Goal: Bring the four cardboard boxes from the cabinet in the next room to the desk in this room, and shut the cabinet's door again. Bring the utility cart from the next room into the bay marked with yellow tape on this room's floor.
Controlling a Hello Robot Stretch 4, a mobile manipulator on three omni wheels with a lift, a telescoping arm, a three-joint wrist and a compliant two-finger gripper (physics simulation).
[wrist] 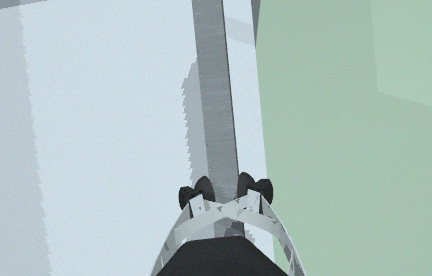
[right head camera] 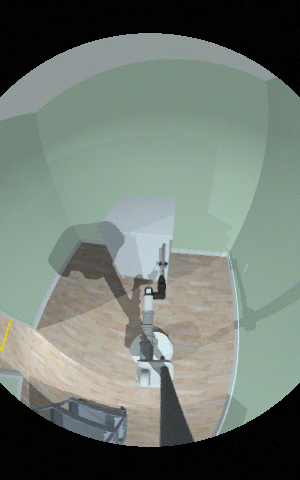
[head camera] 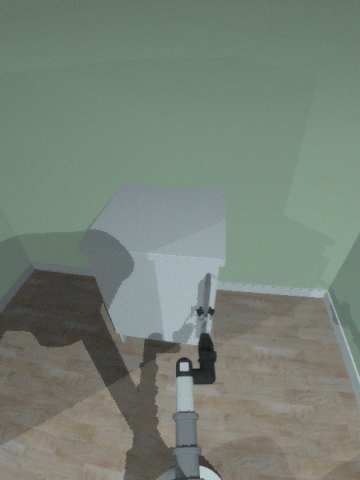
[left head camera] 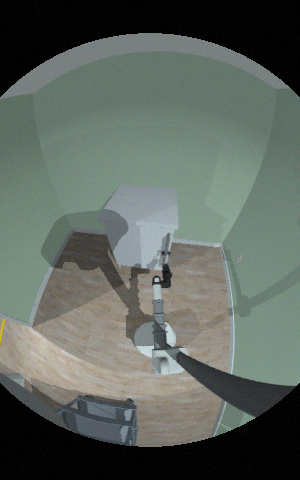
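The white cabinet [head camera: 175, 220] [left head camera: 150, 205] [right head camera: 147, 215] [wrist: 110, 125] stands against the green wall, its door shut. A long grey upright handle [head camera: 208, 287] [wrist: 215, 100] runs near the right edge of its front. My gripper [head camera: 205, 311] [left head camera: 165, 253] [right head camera: 162, 263] [wrist: 225, 189] is shut on this handle, with one fingertip at each side of it. The utility cart [left head camera: 95, 429] [right head camera: 87, 429], dark grey, stands behind my base at the lower left of both side head views. Yellow tape [left head camera: 2, 330] [right head camera: 6, 335] shows at their left edge. The cardboard boxes and the desk do not show.
Green walls with white skirting stand at the back and both sides of the cabinet. The wood floor [head camera: 280, 380] [left head camera: 200, 310] [right head camera: 200, 310] lies around my base and to the right of the cabinet. A wall end stands at the left, near the tape.
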